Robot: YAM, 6 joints.
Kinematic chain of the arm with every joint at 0, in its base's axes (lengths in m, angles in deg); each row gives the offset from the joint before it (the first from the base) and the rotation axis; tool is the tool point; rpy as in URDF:
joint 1: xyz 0 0 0.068 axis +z
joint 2: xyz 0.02 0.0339 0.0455 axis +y
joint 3: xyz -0.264 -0.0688 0 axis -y
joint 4: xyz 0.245 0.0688 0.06 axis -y
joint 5: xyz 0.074 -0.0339 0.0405 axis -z
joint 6: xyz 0.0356 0 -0.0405 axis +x
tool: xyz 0 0 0 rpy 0 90 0
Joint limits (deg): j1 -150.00..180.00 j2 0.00..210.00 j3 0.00..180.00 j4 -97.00..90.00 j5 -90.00..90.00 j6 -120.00..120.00
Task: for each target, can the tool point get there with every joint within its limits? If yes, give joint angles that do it. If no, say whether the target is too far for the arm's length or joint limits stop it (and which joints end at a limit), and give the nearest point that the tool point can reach.
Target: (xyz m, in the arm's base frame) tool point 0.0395 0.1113 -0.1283
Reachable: yes | joints 65.18 170.09 51.73 -38.10 -17.78 9.93
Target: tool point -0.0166 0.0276 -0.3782
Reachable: no: joint limits stop it (at a limit: joint 2) | nearest point -0.0320 0.0532 -0.3285 | short by 0.058 m
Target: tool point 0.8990 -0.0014 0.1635
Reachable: no: too far | nearest point 0.6448 -0.0010 0.1490 | short by 0.255 m
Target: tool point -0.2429 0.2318 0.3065
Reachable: yes | joints 136.99 83.03 65.45 -10.97 6.13 -85.34
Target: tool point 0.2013 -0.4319 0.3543
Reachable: yes | joints -61.97 113.63 96.61 24.72 45.22 -89.78
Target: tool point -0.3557 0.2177 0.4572
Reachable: yes | joints 152.68 115.81 139.32 -53.72 57.89 -34.15
